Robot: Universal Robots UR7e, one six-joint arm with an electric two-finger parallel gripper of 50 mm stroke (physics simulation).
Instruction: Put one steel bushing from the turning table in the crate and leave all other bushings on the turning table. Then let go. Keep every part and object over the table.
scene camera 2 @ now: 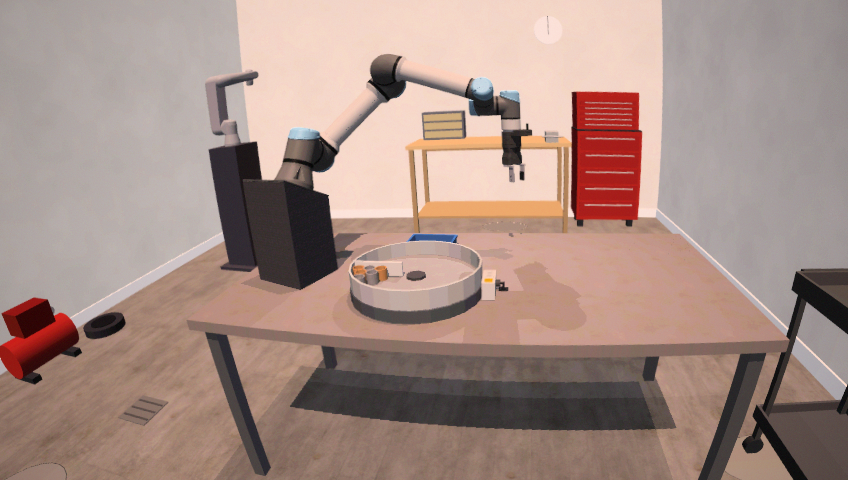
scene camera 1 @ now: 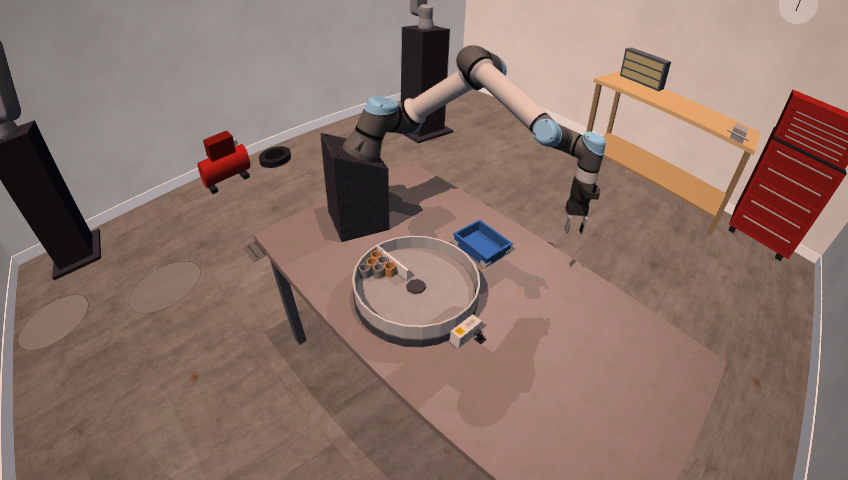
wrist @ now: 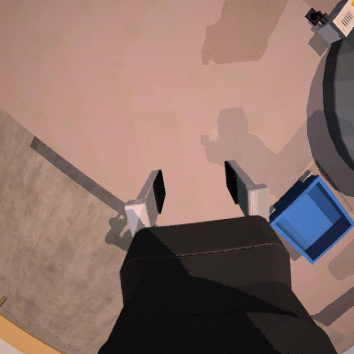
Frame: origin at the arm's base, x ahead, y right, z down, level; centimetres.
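Seen in the pictures: gripper, fingertip midpoint: point(scene camera 2: 517, 181) point(scene camera 1: 573, 231) point(wrist: 193, 177); arm's base, link origin: point(scene camera 2: 292, 188) point(scene camera 1: 360, 152).
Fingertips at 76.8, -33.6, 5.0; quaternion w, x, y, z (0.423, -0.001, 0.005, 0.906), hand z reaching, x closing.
Offsets run from my fingertips to a thing's top centre, as dx, dy, dz. "*": to the spot under its first point.
The turning table point(scene camera 1: 440, 303) point(scene camera 2: 416, 299) point(wrist: 332, 95) is a round, rimmed disc. Several bushings huddle inside it at the left, against a white bar @[* -37.5, +44.2, +19.0] point(scene camera 1: 398, 267) point(scene camera 2: 394, 269). Grey steel bushings @[-41.4, +49.7, +18.6] point(scene camera 1: 379, 271) point(scene camera 2: 372, 276) stand packed among orange-brown ones @[-39.7, +46.2, +18.6] point(scene camera 1: 389, 270) point(scene camera 2: 381, 274), touching or nearly so. The blue crate @[-34.1, +6.1, +22.7] point(scene camera 1: 483, 239) point(scene camera 2: 432, 237) point(wrist: 310, 217) stands behind the turning table and looks empty in scene camera 1 and the wrist view. My gripper point(scene camera 1: 574, 227) point(scene camera 2: 516, 176) point(wrist: 193, 177) is open and empty, high up and to the right of the crate in scene camera 1.
A white box @[* -4.7, +42.8, +21.9] point(scene camera 1: 465, 330) point(scene camera 2: 488, 286) point(wrist: 340, 24) with a yellow label and a black fitting sits against the turning table's outer wall. The robot's black pedestal point(scene camera 1: 357, 196) point(scene camera 2: 291, 231) stands at the left of the table. A dark hub @[-29.1, +43.1, +21.6] point(scene camera 1: 415, 286) point(scene camera 2: 415, 275) marks the disc's centre.
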